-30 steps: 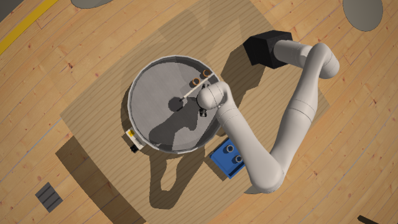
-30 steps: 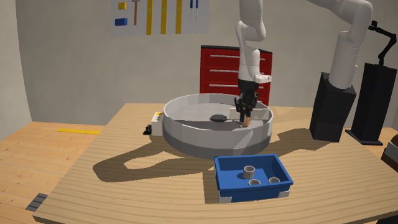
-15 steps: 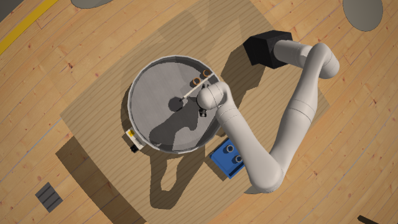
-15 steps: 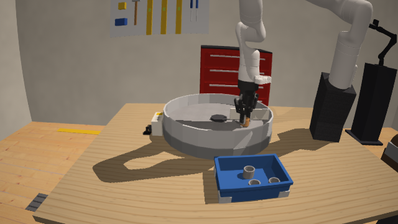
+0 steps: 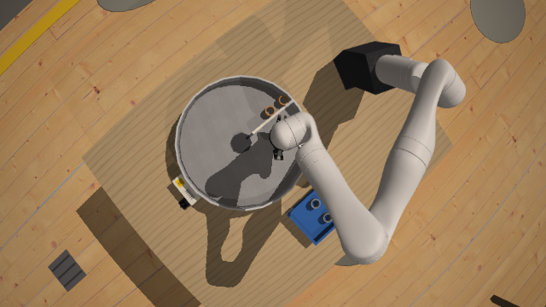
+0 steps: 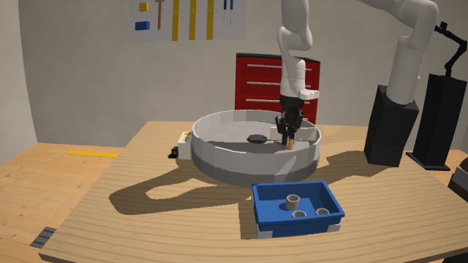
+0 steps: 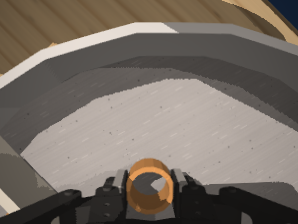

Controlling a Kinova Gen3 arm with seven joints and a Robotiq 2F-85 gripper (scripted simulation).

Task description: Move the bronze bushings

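My hand is 10 cm short of the grey turntable disc, 5 cm to the left of it and 3 cm above it. Also, from my hand: blue crate: 1 cm behind, 28 cm to the left, 6 cm below.
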